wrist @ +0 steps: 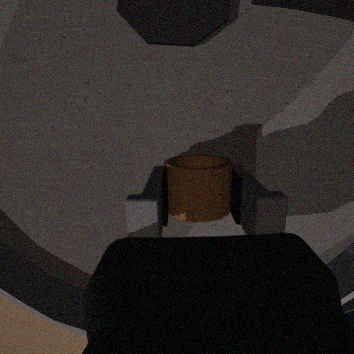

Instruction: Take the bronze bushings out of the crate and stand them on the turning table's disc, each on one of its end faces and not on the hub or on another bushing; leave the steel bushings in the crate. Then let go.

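Places are measured from the arm's base along level axes (x ahead, y left, z up), in millimetres.
Pixels of known places: gripper, fingertip midpoint: (197,183).
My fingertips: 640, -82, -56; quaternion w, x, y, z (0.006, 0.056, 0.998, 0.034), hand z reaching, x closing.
Ahead of a thing's pixels: the offset from my fingertips to its top centre, as dx, dy, dz. "*": to the spot under its first point. Level surfaces: height alone.
A bronze bushing @(-1, -4, +31) (199,190) is held between the two fingers, upright, its open end facing up. My gripper (197,183) is shut on it, over the grey disc of the turning table @(* +65, -42, -6) (75,125). Whether the bushing's lower end touches the disc, I cannot tell. The dark, many-sided hub @(* -3, -90, +2) (180,20) is at the top of the view, apart from the bushing. The crate and the steel bushings do not show in this view.
A dark bar @(* -79, -93, -3) (310,11) shows at the top right, beyond the hub. The disc's dark rim @(* +126, +46, -6) (30,260) curves along the lower left, with the tan table top @(dz -59) (35,325) outside it. Shadows lie on the disc at the right.
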